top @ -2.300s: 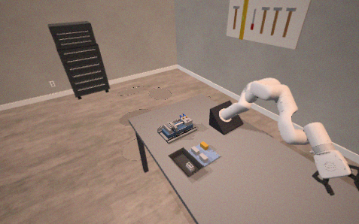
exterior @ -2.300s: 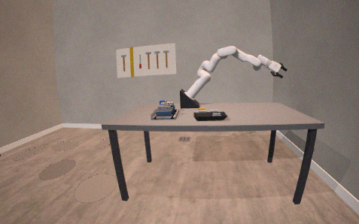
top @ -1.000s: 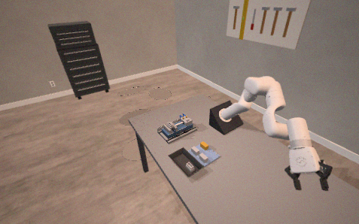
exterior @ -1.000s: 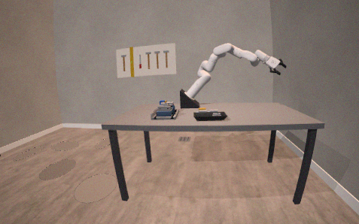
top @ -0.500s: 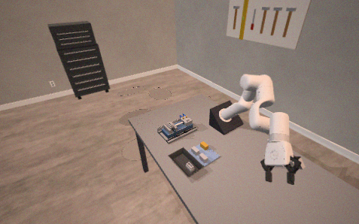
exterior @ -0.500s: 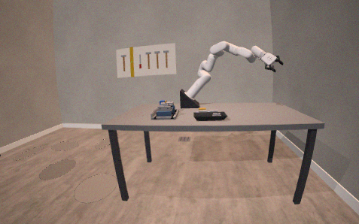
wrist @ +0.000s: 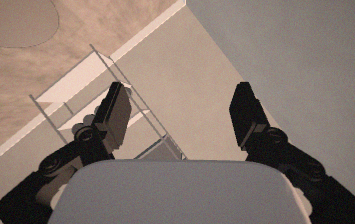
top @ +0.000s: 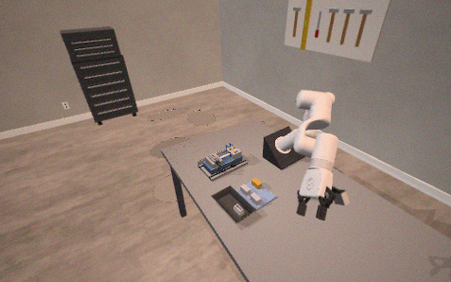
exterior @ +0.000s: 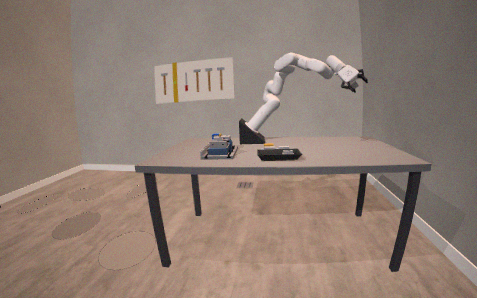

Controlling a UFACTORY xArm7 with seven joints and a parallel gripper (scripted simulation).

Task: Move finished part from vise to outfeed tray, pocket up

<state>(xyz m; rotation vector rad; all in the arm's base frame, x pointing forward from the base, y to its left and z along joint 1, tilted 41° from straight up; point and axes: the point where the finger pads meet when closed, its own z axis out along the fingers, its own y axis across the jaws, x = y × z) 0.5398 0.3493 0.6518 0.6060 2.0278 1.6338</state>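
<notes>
Now: the vise handle rod 830 mm to the right of my hand, 330 mm below it and 120 mm behind it. From my hand the other things lie so: vise: 830 mm to the right, 370 mm below, 110 mm behind; then orange block: 540 mm to the right, 390 mm below, 180 mm behind; then blue plate: 490 mm to the right, 410 mm below, 140 mm behind.
</notes>
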